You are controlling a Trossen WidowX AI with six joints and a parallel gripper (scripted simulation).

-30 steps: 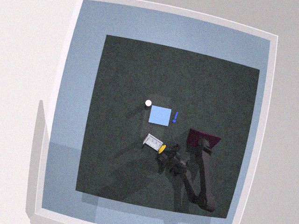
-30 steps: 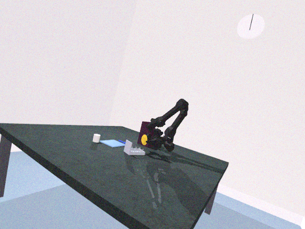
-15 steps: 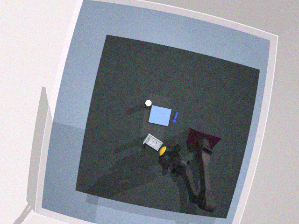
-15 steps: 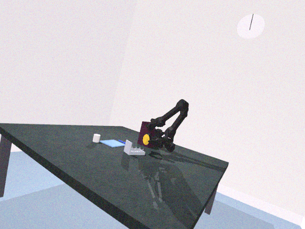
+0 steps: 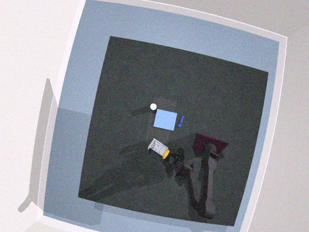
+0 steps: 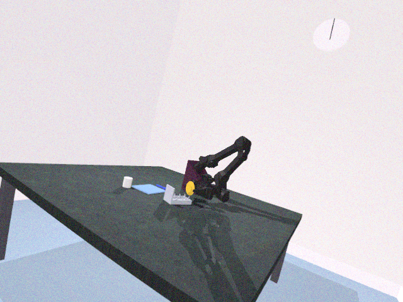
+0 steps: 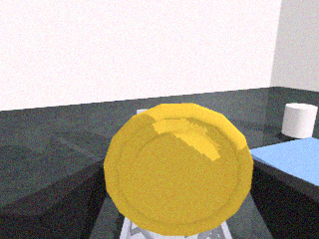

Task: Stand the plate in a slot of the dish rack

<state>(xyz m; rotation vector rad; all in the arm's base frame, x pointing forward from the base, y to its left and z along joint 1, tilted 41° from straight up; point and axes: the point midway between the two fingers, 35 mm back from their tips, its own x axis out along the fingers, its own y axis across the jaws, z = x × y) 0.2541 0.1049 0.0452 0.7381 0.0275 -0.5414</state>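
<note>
Now: the dish rack 4 cm ahead of my gripper tip, 2 cm to the right of it and 5 cm below it. The rest, counted from my gripper tip: white cup 11 cm ahead, 31 cm to the right, 5 cm below; yellow plate 1 cm behind; blue utensil 11 cm behind, 22 cm to the right, 7 cm below.
</note>
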